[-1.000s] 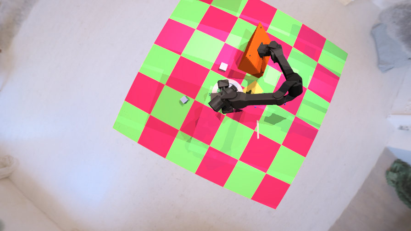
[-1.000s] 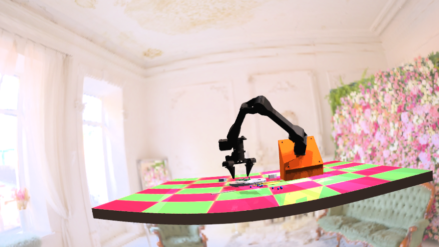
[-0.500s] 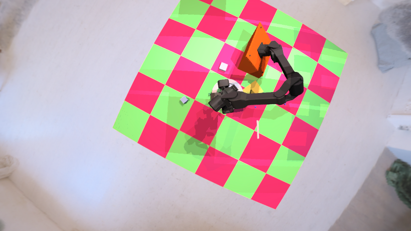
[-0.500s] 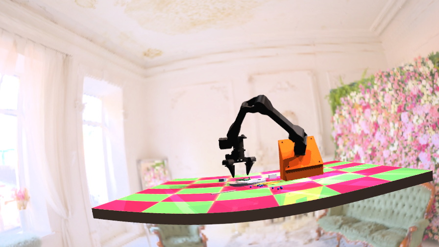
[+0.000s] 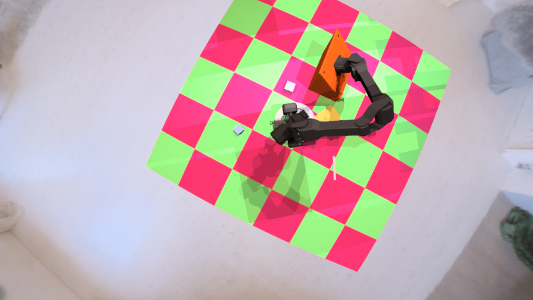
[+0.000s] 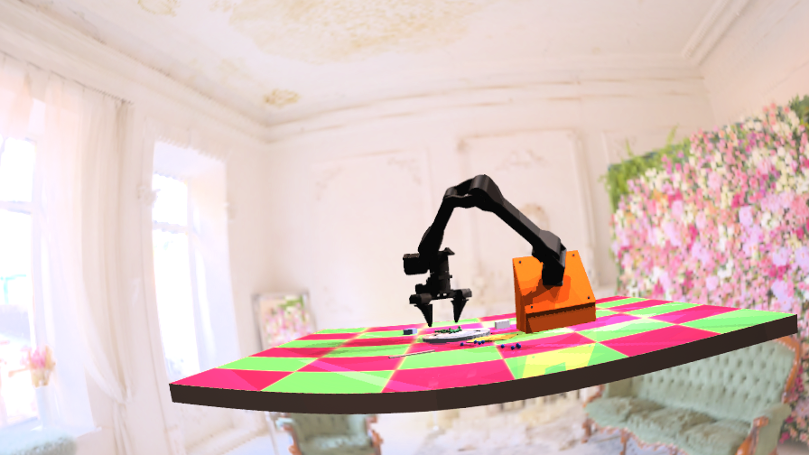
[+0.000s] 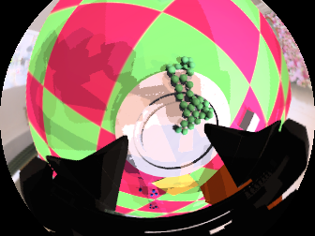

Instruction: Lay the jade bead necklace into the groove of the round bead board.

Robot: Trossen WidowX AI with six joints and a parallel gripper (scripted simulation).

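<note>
Right now my gripper tip is 4 cm past the round bead board, 1 cm to the right of it and 3 cm above it. The rest, counted from my gripper tip: pale blue cube: 14 cm ahead, 20 cm to the right, 3 cm below; then white cube: 17 cm behind, 11 cm to the right, 3 cm below; then yellow patch: 15 cm behind, 13 cm to the left, 4 cm below.
</note>
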